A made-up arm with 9 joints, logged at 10 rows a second.
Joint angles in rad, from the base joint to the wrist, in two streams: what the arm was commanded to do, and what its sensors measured. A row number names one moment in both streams.
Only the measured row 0 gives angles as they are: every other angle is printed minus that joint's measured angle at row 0.
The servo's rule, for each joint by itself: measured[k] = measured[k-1] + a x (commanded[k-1-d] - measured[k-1]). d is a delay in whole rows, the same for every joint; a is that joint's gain. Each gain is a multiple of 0.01, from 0.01 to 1. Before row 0 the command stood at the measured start. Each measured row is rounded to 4 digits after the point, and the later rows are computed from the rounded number. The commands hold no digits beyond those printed.
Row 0, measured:
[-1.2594 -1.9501 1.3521 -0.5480 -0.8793 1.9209 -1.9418 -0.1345 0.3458]
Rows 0 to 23, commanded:
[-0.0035 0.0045 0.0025 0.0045 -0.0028 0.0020 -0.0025 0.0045 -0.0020]
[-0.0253 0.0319 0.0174 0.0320 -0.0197 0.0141 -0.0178 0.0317 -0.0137]
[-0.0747 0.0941 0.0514 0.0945 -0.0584 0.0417 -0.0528 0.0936 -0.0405]
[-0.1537 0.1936 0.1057 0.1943 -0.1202 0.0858 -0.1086 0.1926 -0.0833]
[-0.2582 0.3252 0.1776 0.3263 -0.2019 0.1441 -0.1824 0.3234 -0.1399]
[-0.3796 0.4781 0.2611 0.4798 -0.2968 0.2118 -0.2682 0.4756 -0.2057]
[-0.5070 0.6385 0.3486 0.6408 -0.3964 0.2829 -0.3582 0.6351 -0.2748]
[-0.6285 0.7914 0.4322 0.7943 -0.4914 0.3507 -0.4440 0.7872 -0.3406]
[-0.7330 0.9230 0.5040 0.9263 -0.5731 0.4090 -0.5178 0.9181 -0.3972]
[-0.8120 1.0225 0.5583 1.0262 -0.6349 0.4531 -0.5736 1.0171 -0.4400]
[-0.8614 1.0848 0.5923 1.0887 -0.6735 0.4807 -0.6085 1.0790 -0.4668]
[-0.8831 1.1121 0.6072 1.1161 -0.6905 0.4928 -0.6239 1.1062 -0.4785]
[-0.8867 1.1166 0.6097 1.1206 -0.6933 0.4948 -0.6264 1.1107 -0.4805]
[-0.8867 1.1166 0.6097 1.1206 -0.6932 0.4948 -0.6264 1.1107 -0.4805]
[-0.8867 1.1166 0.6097 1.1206 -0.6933 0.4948 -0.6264 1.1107 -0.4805]
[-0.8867 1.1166 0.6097 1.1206 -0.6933 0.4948 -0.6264 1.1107 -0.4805]
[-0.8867 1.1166 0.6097 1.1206 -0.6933 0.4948 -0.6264 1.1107 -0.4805]
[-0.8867 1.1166 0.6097 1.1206 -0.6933 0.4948 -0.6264 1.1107 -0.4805]
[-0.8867 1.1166 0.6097 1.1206 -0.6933 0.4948 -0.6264 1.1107 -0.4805]
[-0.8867 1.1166 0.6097 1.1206 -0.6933 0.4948 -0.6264 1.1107 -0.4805]
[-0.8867 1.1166 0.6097 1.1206 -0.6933 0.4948 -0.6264 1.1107 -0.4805]
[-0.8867 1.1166 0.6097 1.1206 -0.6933 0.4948 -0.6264 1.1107 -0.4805]
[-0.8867 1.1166 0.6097 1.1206 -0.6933 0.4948 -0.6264 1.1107 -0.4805]
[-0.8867 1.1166 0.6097 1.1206 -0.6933 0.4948 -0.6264 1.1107 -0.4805]
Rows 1 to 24, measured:
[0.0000 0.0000 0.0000 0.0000 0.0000 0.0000 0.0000 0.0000 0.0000]
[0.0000 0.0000 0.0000 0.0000 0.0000 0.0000 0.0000 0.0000 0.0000]
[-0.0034 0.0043 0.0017 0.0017 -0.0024 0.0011 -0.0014 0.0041 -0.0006]
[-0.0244 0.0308 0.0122 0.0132 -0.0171 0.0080 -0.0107 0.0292 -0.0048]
[-0.0727 0.0916 0.0385 0.0441 -0.0522 0.0259 -0.0347 0.0878 -0.0162]
[-0.1505 0.1895 0.0835 0.1012 -0.1100 0.0576 -0.0768 0.1832 -0.0377]
[-0.2539 0.3198 0.1465 0.1867 -0.1881 0.1034 -0.1370 0.3108 -0.0704]
[-0.3746 0.4718 0.2233 0.2981 -0.2805 0.1609 -0.2118 0.4608 -0.1137]
[-0.5017 0.6318 0.3073 0.4283 -0.3790 0.2256 -0.2952 0.6194 -0.1653]
[-0.6234 0.7850 0.3910 0.5674 -0.4745 0.2919 -0.3800 0.7721 -0.2214]
[-0.7286 0.9175 0.4667 0.7038 -0.5583 0.3540 -0.4585 0.9050 -0.2777]
[-0.8087 1.0183 0.5281 0.8263 -0.6234 0.4065 -0.5241 1.0070 -0.3296]
[-0.8593 1.0821 0.5711 0.9260 -0.6660 0.4458 -0.5722 1.0725 -0.3735]
[-0.8821 1.1109 0.5953 0.9982 -0.6868 0.4707 -0.6017 1.1032 -0.4071]
[-0.8865 1.1164 0.6049 1.0447 -0.6923 0.4835 -0.6158 1.1100 -0.4306]
[-0.8867 1.1166 0.6081 1.0735 -0.6931 0.4895 -0.6218 1.1106 -0.4466]
[-0.8867 1.1166 0.6092 1.0914 -0.6933 0.4923 -0.6244 1.1107 -0.4574]
[-0.8867 1.1166 0.6095 1.1025 -0.6933 0.4936 -0.6255 1.1107 -0.4648]
[-0.8867 1.1166 0.6096 1.1094 -0.6933 0.4942 -0.6260 1.1107 -0.4698]
[-0.8867 1.1166 0.6097 1.1137 -0.6933 0.4945 -0.6262 1.1107 -0.4732]
[-0.8867 1.1166 0.6097 1.1163 -0.6933 0.4947 -0.6263 1.1107 -0.4755]
[-0.8867 1.1166 0.6097 1.1179 -0.6933 0.4948 -0.6264 1.1107 -0.4771]
[-0.8867 1.1166 0.6097 1.1189 -0.6933 0.4948 -0.6264 1.1107 -0.4782]
[-0.8867 1.1166 0.6097 1.1195 -0.6933 0.4948 -0.6264 1.1107 -0.4789]
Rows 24 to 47, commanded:
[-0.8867 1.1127 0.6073 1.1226 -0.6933 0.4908 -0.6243 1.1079 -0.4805]
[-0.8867 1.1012 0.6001 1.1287 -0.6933 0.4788 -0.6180 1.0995 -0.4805]
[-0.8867 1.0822 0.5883 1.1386 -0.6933 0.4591 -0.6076 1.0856 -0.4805]
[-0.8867 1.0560 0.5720 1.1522 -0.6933 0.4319 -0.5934 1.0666 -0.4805]
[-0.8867 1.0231 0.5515 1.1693 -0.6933 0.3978 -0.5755 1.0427 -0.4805]
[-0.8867 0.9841 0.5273 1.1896 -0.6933 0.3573 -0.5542 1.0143 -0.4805]
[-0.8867 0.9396 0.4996 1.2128 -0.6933 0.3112 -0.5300 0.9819 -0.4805]
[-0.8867 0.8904 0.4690 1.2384 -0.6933 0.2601 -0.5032 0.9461 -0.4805]
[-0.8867 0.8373 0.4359 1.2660 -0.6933 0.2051 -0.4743 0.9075 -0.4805]
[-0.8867 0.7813 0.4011 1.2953 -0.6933 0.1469 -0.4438 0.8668 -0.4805]
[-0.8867 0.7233 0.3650 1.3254 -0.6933 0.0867 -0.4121 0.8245 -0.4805]
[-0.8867 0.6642 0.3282 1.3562 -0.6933 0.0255 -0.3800 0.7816 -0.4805]
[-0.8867 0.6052 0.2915 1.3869 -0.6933 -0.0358 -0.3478 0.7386 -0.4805]
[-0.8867 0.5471 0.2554 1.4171 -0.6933 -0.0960 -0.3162 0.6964 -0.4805]
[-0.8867 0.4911 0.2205 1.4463 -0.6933 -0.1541 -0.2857 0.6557 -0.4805]
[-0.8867 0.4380 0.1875 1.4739 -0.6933 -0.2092 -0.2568 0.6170 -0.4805]
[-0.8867 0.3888 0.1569 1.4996 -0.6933 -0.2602 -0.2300 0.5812 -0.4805]
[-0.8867 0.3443 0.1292 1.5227 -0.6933 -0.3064 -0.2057 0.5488 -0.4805]
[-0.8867 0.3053 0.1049 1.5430 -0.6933 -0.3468 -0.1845 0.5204 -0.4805]
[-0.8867 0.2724 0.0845 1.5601 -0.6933 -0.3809 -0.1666 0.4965 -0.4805]
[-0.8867 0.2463 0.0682 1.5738 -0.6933 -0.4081 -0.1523 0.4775 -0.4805]
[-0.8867 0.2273 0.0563 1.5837 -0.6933 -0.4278 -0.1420 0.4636 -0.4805]
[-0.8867 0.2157 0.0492 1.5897 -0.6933 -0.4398 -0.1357 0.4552 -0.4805]
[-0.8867 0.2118 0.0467 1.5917 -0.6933 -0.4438 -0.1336 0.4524 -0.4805]
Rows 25 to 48, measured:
[-0.8867 1.1166 0.6097 1.1199 -0.6933 0.4948 -0.6264 1.1107 -0.4794]
[-0.8867 1.1166 0.6097 1.1202 -0.6933 0.4948 -0.6264 1.1107 -0.4798]
[-0.8867 1.1129 0.6081 1.1211 -0.6933 0.4927 -0.6252 1.1082 -0.4800]
[-0.8867 1.1017 0.6027 1.1240 -0.6933 0.4853 -0.6211 1.1003 -0.4802]
[-0.8867 1.0830 0.5931 1.1295 -0.6933 0.4714 -0.6134 1.0869 -0.4803]
[-0.8867 1.0571 0.5790 1.1381 -0.6933 0.4505 -0.6020 1.0684 -0.4804]
[-0.8867 1.0245 0.5606 1.1500 -0.6933 0.4226 -0.5869 1.0450 -0.4804]
[-0.8867 0.9857 0.5383 1.1650 -0.6933 0.3880 -0.5683 1.0171 -0.4804]
[-0.8867 0.9414 0.5124 1.1832 -0.6933 0.3473 -0.5465 0.9851 -0.4804]
[-0.8867 0.8924 0.4833 1.2042 -0.6933 0.3011 -0.5218 0.9496 -0.4804]
[-0.8867 0.8395 0.4515 1.2277 -0.6933 0.2502 -0.4947 0.9113 -0.4804]
[-0.8867 0.7836 0.4177 1.2534 -0.6933 0.1955 -0.4657 0.8708 -0.4804]
[-0.8867 0.7257 0.3824 1.2808 -0.6933 0.1378 -0.4351 0.8287 -0.4804]
[-0.8867 0.6667 0.3461 1.3095 -0.6933 0.0783 -0.4037 0.7858 -0.4804]
[-0.8867 0.6077 0.3095 1.3389 -0.6933 0.0178 -0.3718 0.7428 -0.4804]
[-0.8867 0.5495 0.2733 1.3686 -0.6933 -0.0425 -0.3401 0.7006 -0.4804]
[-0.8867 0.4934 0.2379 1.3981 -0.6933 -0.1016 -0.3091 0.6597 -0.4804]
[-0.8867 0.4402 0.2041 1.4269 -0.6933 -0.1586 -0.2793 0.6208 -0.4804]
[-0.8867 0.3909 0.1725 1.4545 -0.6933 -0.2124 -0.2512 0.5848 -0.4804]
[-0.8867 0.3462 0.1435 1.4804 -0.6933 -0.2622 -0.2253 0.5520 -0.4804]
[-0.8867 0.3069 0.1176 1.5042 -0.6933 -0.3070 -0.2020 0.5232 -0.4804]
[-0.8867 0.2738 0.0954 1.5254 -0.6933 -0.3462 -0.1818 0.4989 -0.4804]
[-0.8867 0.2474 0.0772 1.5438 -0.6933 -0.3790 -0.1650 0.4794 -0.4804]
[-0.8867 0.2281 0.0632 1.5590 -0.6933 -0.4049 -0.1519 0.4650 -0.4804]

